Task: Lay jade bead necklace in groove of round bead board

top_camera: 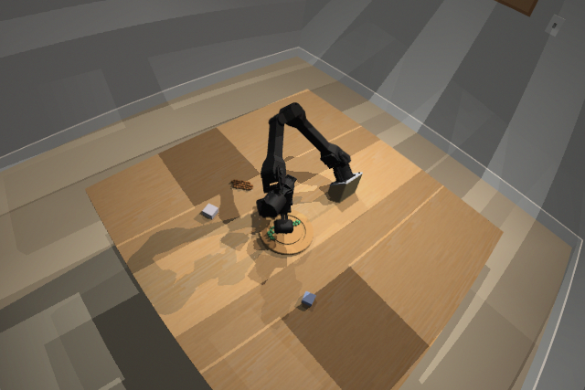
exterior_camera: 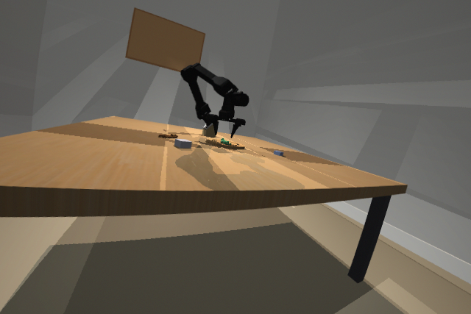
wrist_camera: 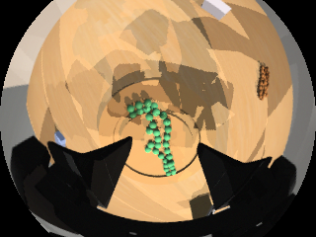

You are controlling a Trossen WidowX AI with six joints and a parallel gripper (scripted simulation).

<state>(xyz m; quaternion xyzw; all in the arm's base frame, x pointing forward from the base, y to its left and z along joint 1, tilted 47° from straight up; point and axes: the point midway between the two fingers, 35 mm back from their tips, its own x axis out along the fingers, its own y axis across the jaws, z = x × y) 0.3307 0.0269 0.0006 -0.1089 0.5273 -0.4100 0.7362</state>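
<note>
My gripper tip is 20 mm past the round wooden bead board, 20 mm to the right of it and 30 mm above it. Round my gripper tip: blue block 70 mm ahead, 280 mm to the left, 30 mm below; then pale grey block 180 mm ahead, 190 mm to the right, 30 mm below.
</note>
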